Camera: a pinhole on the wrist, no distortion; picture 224 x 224 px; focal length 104.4 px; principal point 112.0 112.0 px. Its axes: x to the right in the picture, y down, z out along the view. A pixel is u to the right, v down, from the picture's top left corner.
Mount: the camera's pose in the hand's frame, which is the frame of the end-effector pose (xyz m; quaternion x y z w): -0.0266 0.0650 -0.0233 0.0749 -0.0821 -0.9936 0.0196
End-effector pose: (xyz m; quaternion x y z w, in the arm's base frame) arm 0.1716 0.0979 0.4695 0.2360 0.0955 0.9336 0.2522
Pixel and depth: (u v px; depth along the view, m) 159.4 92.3 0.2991
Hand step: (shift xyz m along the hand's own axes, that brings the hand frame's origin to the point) -0.2078 0.1616 0.2393
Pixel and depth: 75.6 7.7 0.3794
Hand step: 0.0363 0.5062 0.3030
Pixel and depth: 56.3 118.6 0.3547
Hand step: 0.1070 0.1094 0.3539
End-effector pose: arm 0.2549 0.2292 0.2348 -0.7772 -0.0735 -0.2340 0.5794
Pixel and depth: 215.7 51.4 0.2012
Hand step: -0.2578 0.2021 0.1244
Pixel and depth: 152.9 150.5 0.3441
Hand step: -0.2087 -0.0119 0.3137
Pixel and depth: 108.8 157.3 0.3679
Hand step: -0.0671 -0.0328 0.3637
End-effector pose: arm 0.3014 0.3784 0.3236 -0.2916 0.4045 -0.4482 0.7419
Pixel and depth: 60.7 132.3 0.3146
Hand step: 0.0799 0.0630 0.3162
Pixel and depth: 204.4 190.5 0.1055
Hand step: -0.1328 -0.0011 0.0792
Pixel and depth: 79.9 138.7 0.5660
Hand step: 0.0631 0.0219 0.5781
